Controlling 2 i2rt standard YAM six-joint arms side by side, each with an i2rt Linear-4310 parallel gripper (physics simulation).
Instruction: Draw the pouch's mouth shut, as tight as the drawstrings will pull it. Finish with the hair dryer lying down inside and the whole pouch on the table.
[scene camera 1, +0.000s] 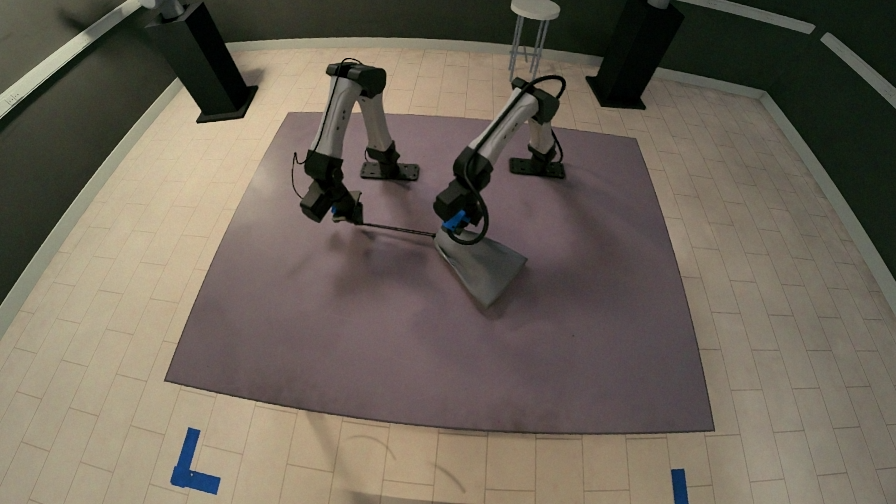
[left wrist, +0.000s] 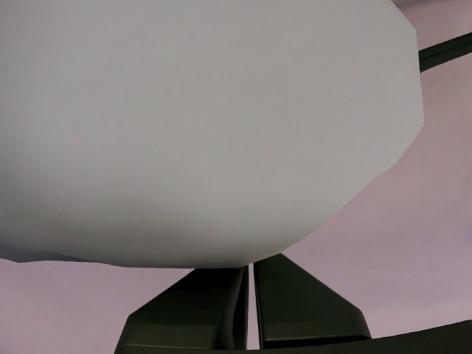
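Observation:
The grey pouch (scene camera 1: 487, 268) (left wrist: 210, 125) lies on the purple mat right of the picture's middle, its narrow mouth end towards the upper left. A dark double drawstring (scene camera 1: 401, 229) (left wrist: 446, 52) runs straight and taut from the mouth to my right gripper (scene camera 1: 359, 221), which is shut on it. My left gripper (scene camera 1: 452, 231) (left wrist: 249, 236) is at the mouth end, fingers nearly together. Its fingertips are hidden by the pouch; it appears shut on the drawstring at that side. The hair dryer does not show in either view, and the mouth's opening is hidden.
The purple mat (scene camera 1: 375, 363) lies under both arms and the pouch. The left arm's black cable (scene camera 1: 483, 219) loops over the pouch's mouth end. Two black pedestals (scene camera 1: 206, 68) (scene camera 1: 637, 56) and a white stool (scene camera 1: 534, 8) stand at the back.

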